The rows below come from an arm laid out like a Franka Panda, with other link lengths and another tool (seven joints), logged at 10 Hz.
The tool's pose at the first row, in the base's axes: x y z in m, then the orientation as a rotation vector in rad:
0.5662, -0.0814, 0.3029, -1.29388, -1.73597, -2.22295
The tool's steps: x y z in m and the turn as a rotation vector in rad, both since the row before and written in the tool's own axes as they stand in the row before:
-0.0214, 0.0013, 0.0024, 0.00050, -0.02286, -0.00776
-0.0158, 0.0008, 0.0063, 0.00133, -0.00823, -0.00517
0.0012, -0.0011, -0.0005, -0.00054, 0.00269, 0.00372
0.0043, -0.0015, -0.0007, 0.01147, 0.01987, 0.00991
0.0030, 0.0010, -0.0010, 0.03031, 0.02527, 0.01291
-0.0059, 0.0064, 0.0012, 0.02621, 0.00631, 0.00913
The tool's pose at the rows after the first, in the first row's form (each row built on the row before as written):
0.5822, -0.0893, 0.2907, -1.31994, -1.75205, -2.22041
0.5965, -0.0918, 0.2817, -1.32775, -1.76135, -2.21928
0.5949, -0.0912, 0.2816, -1.32640, -1.75607, -2.21874
0.5910, -0.0892, 0.2830, -1.30333, -1.74911, -2.20550
0.5890, -0.0890, 0.2856, -1.27122, -1.75321, -2.17014
0.5969, -0.0927, 0.2869, -1.26262, -1.76398, -2.13671

